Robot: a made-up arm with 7 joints.
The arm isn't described. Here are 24 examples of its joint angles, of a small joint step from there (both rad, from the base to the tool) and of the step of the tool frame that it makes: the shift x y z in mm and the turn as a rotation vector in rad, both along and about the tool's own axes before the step.
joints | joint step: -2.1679 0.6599 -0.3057 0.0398 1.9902 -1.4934 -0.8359 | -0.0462 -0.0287 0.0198 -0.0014 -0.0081 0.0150 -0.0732
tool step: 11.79 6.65 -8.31 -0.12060 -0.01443 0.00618
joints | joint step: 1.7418 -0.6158 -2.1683 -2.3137 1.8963 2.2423 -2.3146 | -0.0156 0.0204 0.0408 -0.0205 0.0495 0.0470 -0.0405
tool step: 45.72 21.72 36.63 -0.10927 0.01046 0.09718
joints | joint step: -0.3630 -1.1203 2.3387 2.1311 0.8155 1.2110 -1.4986 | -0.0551 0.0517 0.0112 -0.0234 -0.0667 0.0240 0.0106
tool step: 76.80 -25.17 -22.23 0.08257 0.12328 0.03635
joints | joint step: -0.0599 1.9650 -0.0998 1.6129 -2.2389 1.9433 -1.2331 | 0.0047 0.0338 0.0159 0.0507 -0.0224 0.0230 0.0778
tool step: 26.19 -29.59 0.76 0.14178 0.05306 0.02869
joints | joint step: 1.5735 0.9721 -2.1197 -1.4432 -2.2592 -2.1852 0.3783 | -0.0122 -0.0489 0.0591 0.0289 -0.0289 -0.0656 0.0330
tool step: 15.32 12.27 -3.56 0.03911 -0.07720 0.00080
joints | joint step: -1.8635 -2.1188 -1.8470 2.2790 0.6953 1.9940 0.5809 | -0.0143 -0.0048 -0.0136 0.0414 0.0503 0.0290 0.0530
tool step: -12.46 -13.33 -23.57 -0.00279 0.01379 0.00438
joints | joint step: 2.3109 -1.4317 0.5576 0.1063 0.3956 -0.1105 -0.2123 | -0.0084 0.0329 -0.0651 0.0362 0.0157 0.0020 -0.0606
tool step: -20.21 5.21 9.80 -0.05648 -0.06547 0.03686
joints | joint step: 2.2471 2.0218 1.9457 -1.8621 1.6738 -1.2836 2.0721 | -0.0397 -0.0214 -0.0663 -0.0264 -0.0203 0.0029 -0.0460
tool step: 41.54 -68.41 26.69 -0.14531 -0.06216 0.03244
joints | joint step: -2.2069 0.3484 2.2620 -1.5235 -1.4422 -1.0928 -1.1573 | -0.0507 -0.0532 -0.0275 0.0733 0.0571 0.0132 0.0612
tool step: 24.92 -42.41 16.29 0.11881 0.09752 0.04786
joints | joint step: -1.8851 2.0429 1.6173 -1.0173 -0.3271 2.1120 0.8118 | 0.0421 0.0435 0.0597 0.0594 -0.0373 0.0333 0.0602
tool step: -8.53 3.37 -19.55 0.01541 0.02951 -0.07457
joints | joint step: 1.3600 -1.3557 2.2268 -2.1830 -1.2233 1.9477 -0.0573 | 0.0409 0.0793 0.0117 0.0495 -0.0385 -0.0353 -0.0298
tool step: 9.46 -15.30 33.45 0.02013 -0.01796 -0.04847
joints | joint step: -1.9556 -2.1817 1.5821 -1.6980 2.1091 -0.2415 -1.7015 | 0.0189 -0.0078 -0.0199 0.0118 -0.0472 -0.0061 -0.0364
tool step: 39.39 18.74 2.30 -0.07152 0.07951 -0.00822
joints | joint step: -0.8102 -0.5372 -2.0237 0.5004 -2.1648 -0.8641 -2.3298 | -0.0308 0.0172 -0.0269 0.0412 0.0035 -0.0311 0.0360
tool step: -1.21 0.63 3.08 0.01964 -0.00718 0.02075
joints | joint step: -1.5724 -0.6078 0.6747 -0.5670 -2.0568 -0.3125 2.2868 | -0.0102 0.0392 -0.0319 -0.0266 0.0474 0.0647 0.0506
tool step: -27.82 40.30 -40.45 0.12284 0.00351 -0.06292
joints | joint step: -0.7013 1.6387 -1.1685 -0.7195 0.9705 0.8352 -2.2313 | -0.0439 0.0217 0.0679 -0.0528 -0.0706 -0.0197 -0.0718
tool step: 26.58 -4.32 -24.47 -0.04740 0.02204 0.03630
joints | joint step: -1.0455 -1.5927 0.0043 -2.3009 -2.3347 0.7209 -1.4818 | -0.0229 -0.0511 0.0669 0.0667 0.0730 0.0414 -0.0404
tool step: -51.43 69.74 -8.76 -0.18130 -0.10041 0.11121
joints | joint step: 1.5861 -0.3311 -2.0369 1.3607 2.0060 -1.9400 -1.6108 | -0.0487 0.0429 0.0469 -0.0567 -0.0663 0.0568 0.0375
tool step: -34.70 32.99 -24.23 -0.08642 -0.07352 0.10715
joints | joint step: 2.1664 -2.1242 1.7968 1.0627 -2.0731 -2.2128 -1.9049 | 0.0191 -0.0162 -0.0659 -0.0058 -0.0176 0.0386 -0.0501
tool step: 34.91 -18.87 -4.25 -0.01330 0.02799 0.07432
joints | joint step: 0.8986 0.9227 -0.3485 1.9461 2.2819 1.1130 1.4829 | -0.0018 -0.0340 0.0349 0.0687 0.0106 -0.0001 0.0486
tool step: 30.91 -7.67 4.44 0.02358 -0.06782 0.01173
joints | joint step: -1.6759 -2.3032 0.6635 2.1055 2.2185 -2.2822 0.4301 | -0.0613 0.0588 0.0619 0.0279 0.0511 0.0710 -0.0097
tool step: -36.68 -9.49 25.66 -0.04647 0.13122 -0.01861
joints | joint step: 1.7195 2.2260 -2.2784 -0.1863 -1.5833 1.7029 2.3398 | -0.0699 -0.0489 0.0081 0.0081 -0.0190 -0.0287 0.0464
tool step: -12.69 -31.60 -3.90 0.00543 0.05962 -0.01787
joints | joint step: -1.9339 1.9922 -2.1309 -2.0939 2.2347 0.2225 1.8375 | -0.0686 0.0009 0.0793 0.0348 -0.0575 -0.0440 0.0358
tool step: 34.71 -2.43 41.97 -0.00509 -0.04260 0.08189
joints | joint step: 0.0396 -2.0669 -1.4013 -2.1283 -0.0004 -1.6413 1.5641 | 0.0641 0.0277 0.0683 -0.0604 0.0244 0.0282 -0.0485
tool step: -13.26 44.98 -0.20 -0.00003 0.02570 -0.04093
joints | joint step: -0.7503 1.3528 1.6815 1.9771 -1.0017 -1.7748 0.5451 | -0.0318 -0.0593 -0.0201 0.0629 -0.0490 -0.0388 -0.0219
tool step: 34.51 -3.49 23.34 -0.03772 0.05521 -0.06854
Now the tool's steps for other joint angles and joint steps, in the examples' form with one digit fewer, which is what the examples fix.
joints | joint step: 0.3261 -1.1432 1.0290 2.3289 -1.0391 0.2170 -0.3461 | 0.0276 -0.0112 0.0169 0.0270 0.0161 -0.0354 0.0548
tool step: -19.6 -0.8 5.3 0.0683 -0.0224 0.0307
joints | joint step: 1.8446 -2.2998 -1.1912 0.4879 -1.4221 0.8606 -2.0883 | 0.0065 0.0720 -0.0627 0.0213 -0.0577 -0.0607 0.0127
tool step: -24.4 -7.4 -17.2 0.0584 -0.0457 0.0009
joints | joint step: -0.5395 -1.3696 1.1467 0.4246 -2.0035 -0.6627 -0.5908 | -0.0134 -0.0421 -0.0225 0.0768 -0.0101 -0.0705 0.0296
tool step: 0.6 4.1 -12.9 -0.0102 0.0304 0.0286
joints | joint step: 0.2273 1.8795 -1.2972 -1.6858 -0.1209 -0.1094 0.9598 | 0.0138 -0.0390 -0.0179 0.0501 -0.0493 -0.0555 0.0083
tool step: 20.9 -2.1 -2.0 0.0123 -0.0666 0.0017
